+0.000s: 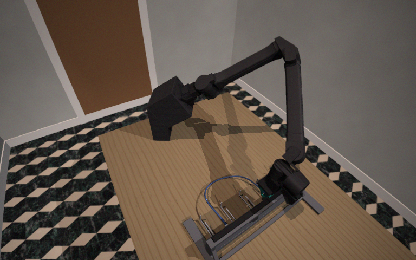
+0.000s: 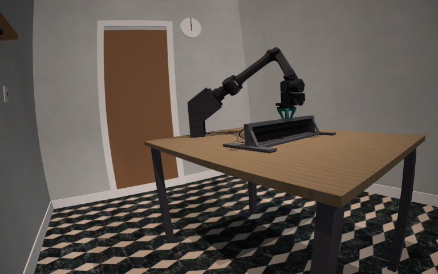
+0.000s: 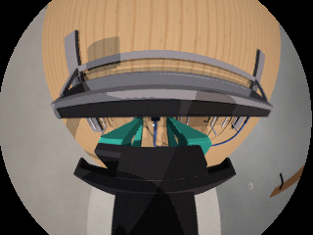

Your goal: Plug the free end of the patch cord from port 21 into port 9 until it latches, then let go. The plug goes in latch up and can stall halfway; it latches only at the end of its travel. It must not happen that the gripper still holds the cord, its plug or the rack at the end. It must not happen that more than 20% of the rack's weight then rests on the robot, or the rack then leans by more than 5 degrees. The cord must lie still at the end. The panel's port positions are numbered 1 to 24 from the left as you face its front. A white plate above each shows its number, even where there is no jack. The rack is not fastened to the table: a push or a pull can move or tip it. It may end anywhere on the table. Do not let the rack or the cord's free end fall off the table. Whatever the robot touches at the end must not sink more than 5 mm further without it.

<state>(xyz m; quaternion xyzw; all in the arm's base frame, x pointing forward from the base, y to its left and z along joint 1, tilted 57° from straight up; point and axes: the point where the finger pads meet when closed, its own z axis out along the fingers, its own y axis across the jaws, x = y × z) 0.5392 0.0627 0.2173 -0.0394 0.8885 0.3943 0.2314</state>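
My gripper is now 20 mm short of the plug and 10 mm above it.
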